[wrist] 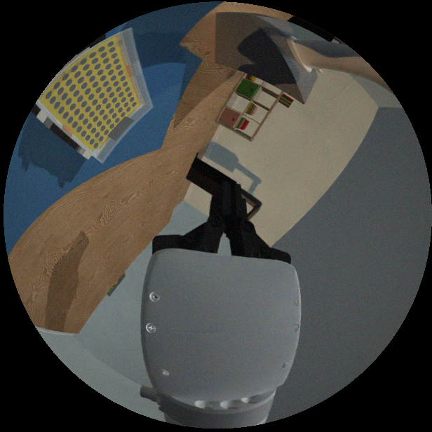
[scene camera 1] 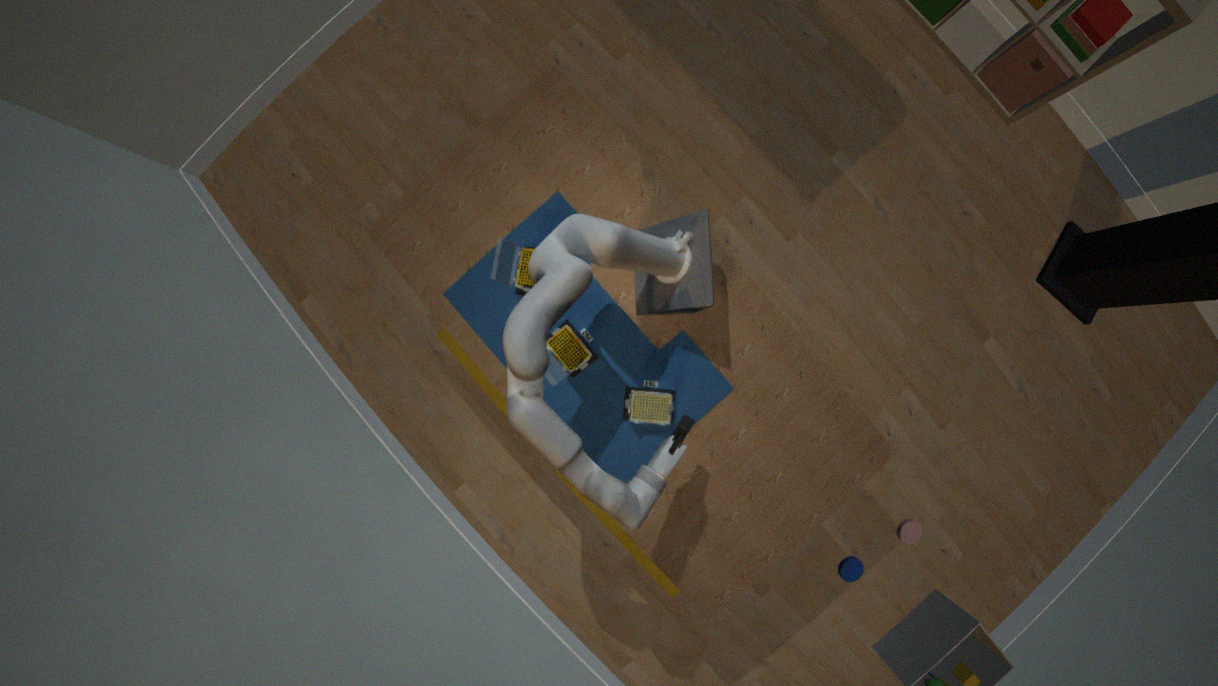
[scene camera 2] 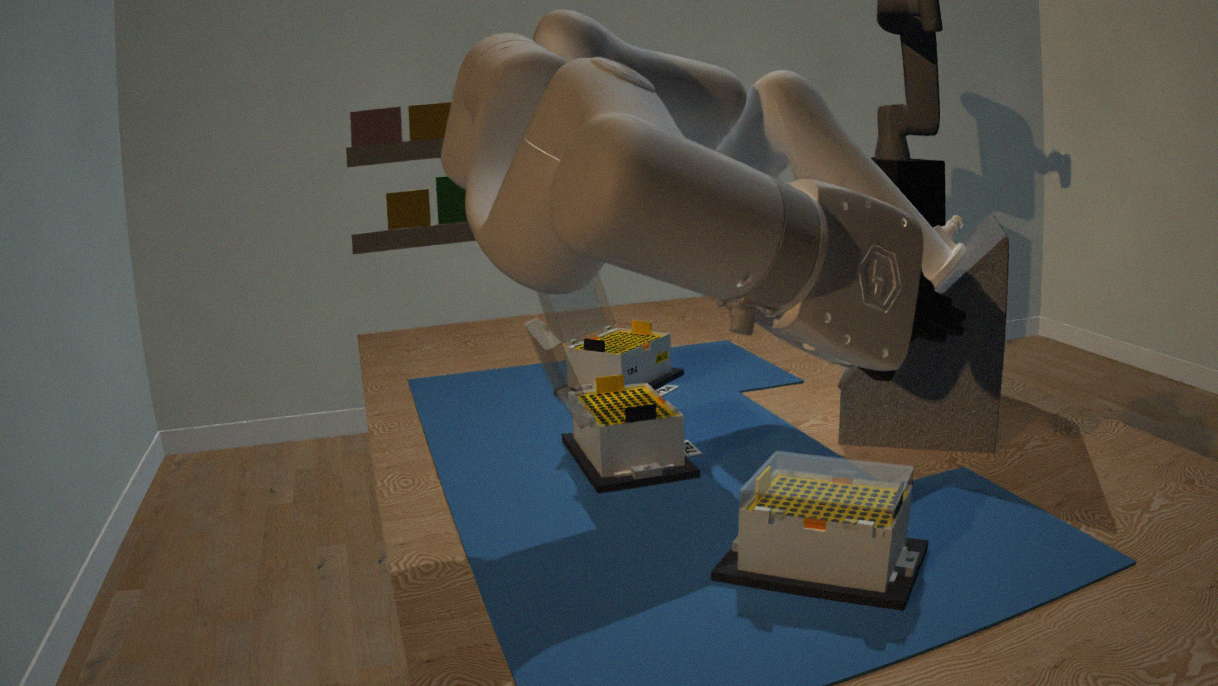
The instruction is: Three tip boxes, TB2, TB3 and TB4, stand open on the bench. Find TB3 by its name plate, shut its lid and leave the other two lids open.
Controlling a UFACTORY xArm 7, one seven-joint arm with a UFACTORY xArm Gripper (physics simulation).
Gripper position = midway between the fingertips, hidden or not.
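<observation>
Scene camera 2 shows the gripper (scene camera 2: 949, 324), and in scene camera 1 the gripper appears again (scene camera 1: 689, 418). In the wrist view lies a blue mat (wrist: 53, 168).
</observation>
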